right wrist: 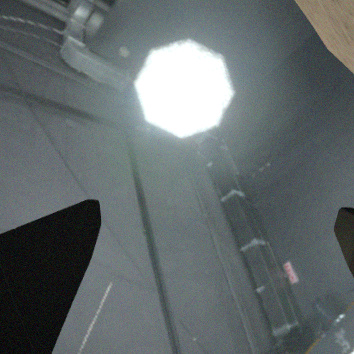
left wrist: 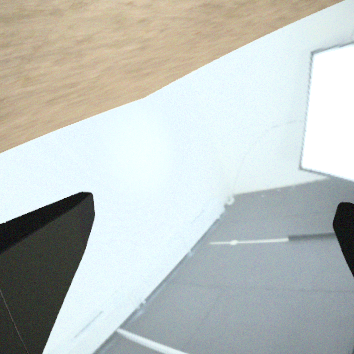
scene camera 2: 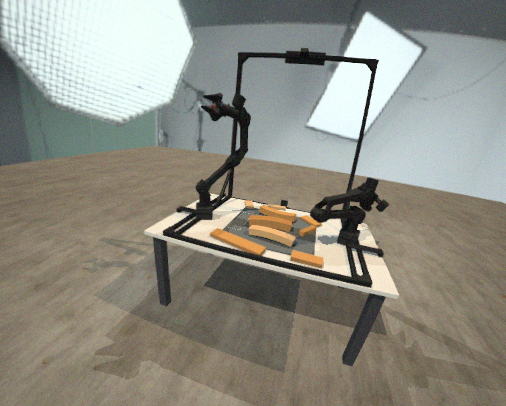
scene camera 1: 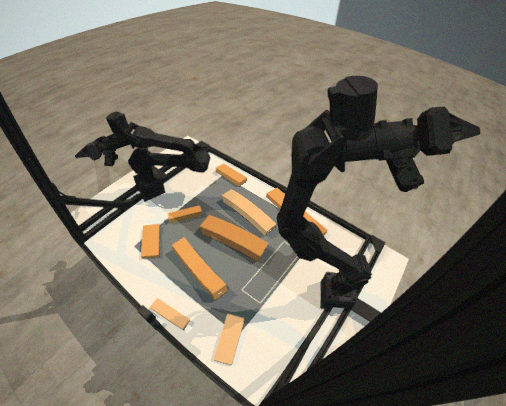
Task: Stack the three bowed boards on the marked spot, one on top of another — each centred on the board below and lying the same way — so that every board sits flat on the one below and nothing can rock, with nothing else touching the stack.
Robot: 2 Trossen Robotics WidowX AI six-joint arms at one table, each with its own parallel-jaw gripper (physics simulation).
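Places are measured from the left arm's base along level axes (x back, y right, z up), in metres.
Where they show: left gripper, fingertip midpoint: point(left wrist: 218, 209) point(scene camera 2: 377, 196) point(scene camera 1: 79, 154); right gripper, fingertip midpoint: point(right wrist: 221, 216) point(scene camera 2: 202, 101) point(scene camera 1: 463, 134); left arm's base, link origin: point(scene camera 2: 350, 230) point(scene camera 1: 147, 178); right arm's base, link origin: point(scene camera 2: 204, 205) point(scene camera 1: 341, 286).
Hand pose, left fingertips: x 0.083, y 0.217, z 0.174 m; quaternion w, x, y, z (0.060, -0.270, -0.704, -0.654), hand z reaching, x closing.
Observation:
Each offset is from my left fingertips to the top centre of the thing. "spot": to the spot under its first point. Level surfaces: height alone.
Three bowed orange boards lie apart on the grey mat {dz -0.242 m} point(scene camera 1: 220, 188): a pale one {dx -0.428, dy -0.492, dz -0.195 m} point(scene camera 1: 248, 211) point(scene camera 2: 271, 235), a darker middle one {dx -0.503, dy -0.374, dz -0.187 m} point(scene camera 1: 234, 237) point(scene camera 2: 270, 222), and a third one {dx -0.542, dy -0.209, dz -0.192 m} point(scene camera 1: 200, 268) point(scene camera 2: 278, 214) at the lower left in scene camera 1. The marked spot's thin outline {spot: dx -0.720, dy -0.305, dz -0.242 m} point(scene camera 1: 251, 296) holds no board in its visible part; my right arm hides its upper right end. My left gripper point(scene camera 1: 79, 155) point(left wrist: 218, 209) is open and empty, beyond the table's left side. My right gripper point(scene camera 1: 475, 131) point(scene camera 2: 204, 101) point(right wrist: 221, 216) is open and empty, raised high and turned away from the boards.
Several flat orange blocks lie around the mat, including a long one {dx -0.533, dy -0.655, dz -0.218 m} point(scene camera 2: 237, 241) partly behind my right arm in scene camera 1, a short one {dx -0.203, dy -0.559, dz -0.219 m} point(scene camera 1: 231, 174) point(scene camera 2: 307, 258), one at the left point(scene camera 1: 150, 241) and one at the bottom {spot: dx -0.802, dy -0.166, dz -0.228 m} point(scene camera 1: 229, 339). A black frame point(scene camera 2: 270, 56) arches over the table.

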